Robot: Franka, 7 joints.
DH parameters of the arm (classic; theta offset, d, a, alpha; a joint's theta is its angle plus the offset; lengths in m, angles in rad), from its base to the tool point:
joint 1: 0 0.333 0 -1.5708
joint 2: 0 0 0 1.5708
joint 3: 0 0.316 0.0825 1.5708
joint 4: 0 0 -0.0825 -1.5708
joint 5: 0 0.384 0 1.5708
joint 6: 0 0 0.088 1.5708
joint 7: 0 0.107 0 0
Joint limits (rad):
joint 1: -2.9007..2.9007
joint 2: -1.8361..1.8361
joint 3: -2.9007..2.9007
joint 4: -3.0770..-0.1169
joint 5: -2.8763..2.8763
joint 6: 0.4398..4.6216
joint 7: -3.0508..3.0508
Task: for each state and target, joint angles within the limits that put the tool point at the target. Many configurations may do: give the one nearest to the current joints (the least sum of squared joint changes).
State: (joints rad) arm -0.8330 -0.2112 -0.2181 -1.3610 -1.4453 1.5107 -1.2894
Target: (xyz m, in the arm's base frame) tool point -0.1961 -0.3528 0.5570
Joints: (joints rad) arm -1.1631 -0.4514 -0.5100 -2.1997 -1.1538 1.1107 -1.2894
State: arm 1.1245 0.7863 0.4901 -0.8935 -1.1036 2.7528 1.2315
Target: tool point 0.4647 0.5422 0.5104
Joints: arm 0.6927 0.3825 0.1559 -1.5393 -1.1498 2.6756 1.2315
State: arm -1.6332 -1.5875 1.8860 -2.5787 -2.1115 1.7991 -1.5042
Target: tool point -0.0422 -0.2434 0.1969
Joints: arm -2.3400 -1.6004 2.3689 -3.0770 -2.1103 2.4505 -1.5042
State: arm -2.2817 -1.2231 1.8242 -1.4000 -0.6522 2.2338 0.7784
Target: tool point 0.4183 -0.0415 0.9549
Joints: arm -2.0802 -0.9512 0.8244 -1.2849 -0.7295 2.0236 0.7784
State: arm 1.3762 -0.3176 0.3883 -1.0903 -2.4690 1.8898 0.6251
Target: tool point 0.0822 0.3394 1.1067
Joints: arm 1.2071 0.0252 0.2277 -0.7285 -2.5324 2.0517 0.6251
